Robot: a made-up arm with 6 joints.
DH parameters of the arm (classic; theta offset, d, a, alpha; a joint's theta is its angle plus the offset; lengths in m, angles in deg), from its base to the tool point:
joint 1: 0 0.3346 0 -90
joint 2: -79.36 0 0.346 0
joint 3: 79.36 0 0.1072 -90
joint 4: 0 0.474 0 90
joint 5: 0 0 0.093 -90
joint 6: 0 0.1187 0 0
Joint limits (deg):
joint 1: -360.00..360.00
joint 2: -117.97..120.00
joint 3: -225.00..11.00
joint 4: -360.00..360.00
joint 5: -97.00..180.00
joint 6: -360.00..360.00
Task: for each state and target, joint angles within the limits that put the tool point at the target. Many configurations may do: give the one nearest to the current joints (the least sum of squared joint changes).
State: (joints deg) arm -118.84 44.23 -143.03 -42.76 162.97 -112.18
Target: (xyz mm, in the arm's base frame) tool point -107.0 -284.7 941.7
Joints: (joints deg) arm -101.09 -0.01 -133.84 -32.70 180.00 -112.18
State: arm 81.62 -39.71 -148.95 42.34 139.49 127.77
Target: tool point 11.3 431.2 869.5
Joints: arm 77.61 -4.40 -113.51 34.37 144.85 127.77
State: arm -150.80 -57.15 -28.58 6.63 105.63 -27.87
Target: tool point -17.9 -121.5 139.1
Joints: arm -126.22 -39.16 11.00 29.46 88.73 -27.87
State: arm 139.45 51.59 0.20 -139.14 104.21 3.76
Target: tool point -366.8 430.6 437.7
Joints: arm 139.42 -0.43 -39.85 -143.33 117.10 3.76
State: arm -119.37 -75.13 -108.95 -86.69 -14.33 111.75
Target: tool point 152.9 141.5 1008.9
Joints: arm -101.21 -78.95 -76.28 -98.00 -17.02 111.75
